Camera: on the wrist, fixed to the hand. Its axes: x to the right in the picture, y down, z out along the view.
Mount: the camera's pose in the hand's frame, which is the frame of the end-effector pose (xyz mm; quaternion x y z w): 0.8 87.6 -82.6 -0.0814 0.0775 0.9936 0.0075
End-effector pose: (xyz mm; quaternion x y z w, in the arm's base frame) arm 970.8 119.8 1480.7 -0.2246 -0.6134 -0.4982 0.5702
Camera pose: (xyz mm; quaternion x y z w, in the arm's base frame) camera 1083.8 83.2 1500.4 -0.6190 0.3033 0.4955 0.5286
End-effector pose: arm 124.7 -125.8 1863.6 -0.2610 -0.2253 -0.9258 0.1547
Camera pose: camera 125.3 -241.6 1830.6 -0.1667 0.3450 0.1082 0.9173
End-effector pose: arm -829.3 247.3 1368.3 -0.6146 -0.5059 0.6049 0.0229
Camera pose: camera -714.1 253.4 1333.7 0.5560 -0.5594 0.0615 0.6117
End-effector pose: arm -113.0 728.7 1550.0 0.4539 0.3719 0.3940 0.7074
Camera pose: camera -204.9 782.6 1606.1 -0.2848 0.4255 -0.7713 0.3781
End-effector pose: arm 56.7 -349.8 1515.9 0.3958 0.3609 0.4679 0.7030
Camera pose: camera -48.2 -309.2 1558.9 -0.2681 0.3742 -0.7621 0.4554
